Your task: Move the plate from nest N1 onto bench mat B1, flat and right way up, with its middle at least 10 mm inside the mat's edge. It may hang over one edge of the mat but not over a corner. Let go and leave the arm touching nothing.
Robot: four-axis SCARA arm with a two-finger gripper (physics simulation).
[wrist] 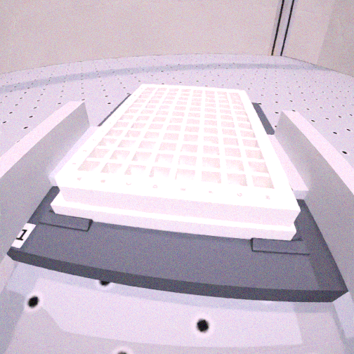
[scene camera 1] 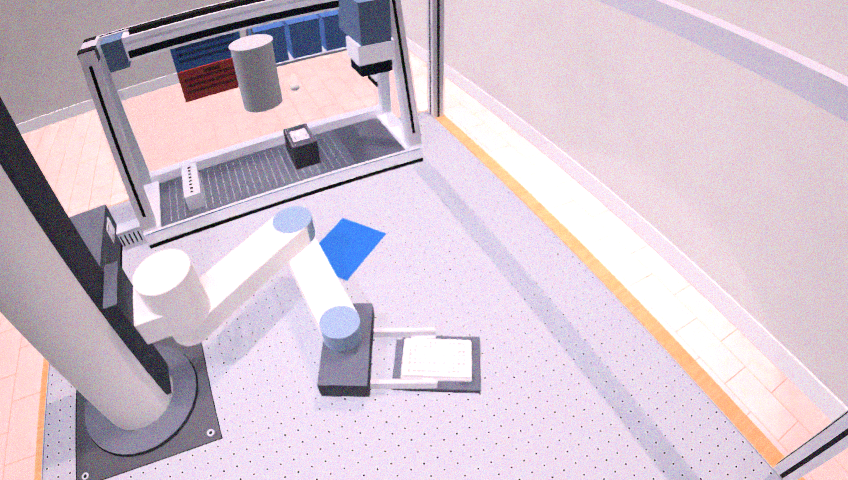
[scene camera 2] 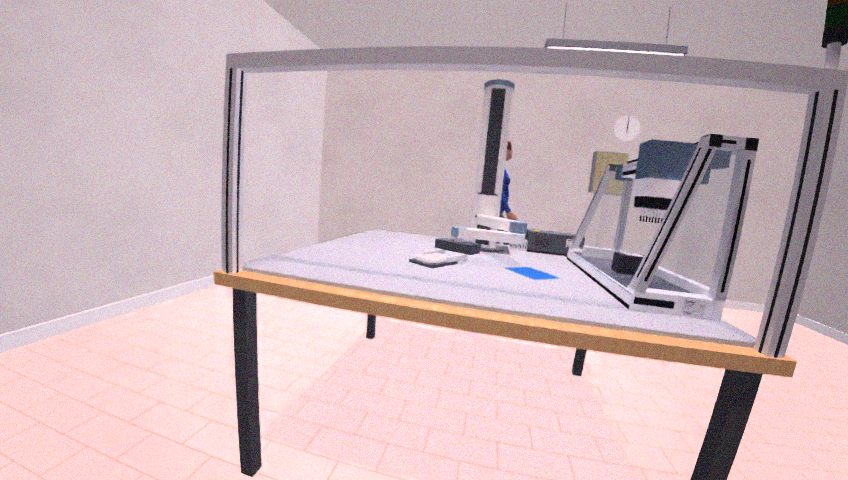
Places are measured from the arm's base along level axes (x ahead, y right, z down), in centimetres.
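Where they show: gripper, fingertip midpoint: (scene camera 1: 436, 356) (scene camera 2: 435, 256); arm's base, link origin: (scene camera 1: 143, 400) (scene camera 2: 481, 249).
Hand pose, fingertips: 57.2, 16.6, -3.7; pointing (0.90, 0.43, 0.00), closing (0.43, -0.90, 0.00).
Things, the pixels of their top centre, and the offset from my fingertips, as dx, dy, dz. "*": a spot on its surface instead. Level surfaces: height alone.
- white multi-well plate, top centre: (scene camera 1: 437, 357) (scene camera 2: 434, 256) +0.0, +0.3, -0.2
- dark grey nest, surface spot: (scene camera 1: 476, 364) * +6.2, +4.3, +1.3
- blue bench mat, surface height: dz +2.2
- dark block, surface spot: (scene camera 1: 302, 146) * -4.9, -68.2, -9.1
- white rack, surface spot: (scene camera 1: 191, 184) * -36.6, -70.3, -6.9
- dark box, surface spot: (scene camera 2: 547, 242) * -60.6, -52.2, -4.0
The white multi-well plate (scene camera 1: 437, 359) (scene camera 2: 436, 258) (wrist: 182, 145) lies flat, wells up, in the dark grey nest (scene camera 1: 476, 364) (wrist: 175, 260). The nest's label is partly hidden by a finger in the wrist view. My gripper (scene camera 1: 436, 358) (wrist: 181, 120) is shut on the plate, with a finger pad against each long side. The arm reaches in from the left in scene camera 1. The blue bench mat (scene camera 1: 352, 245) (scene camera 2: 532, 273) lies apart from the nest, further back in scene camera 1, partly hidden behind the arm.
A framed gantry (scene camera 1: 285, 185) (scene camera 2: 672, 300) stands beyond the mat, with a dark block (scene camera 1: 302, 146) and a white rack (scene camera 1: 191, 184) on its deck. The arm's column (scene camera 1: 89, 309) (scene camera 2: 495, 142) stands at the left in scene camera 1, with a dark box (scene camera 2: 547, 242) near it.
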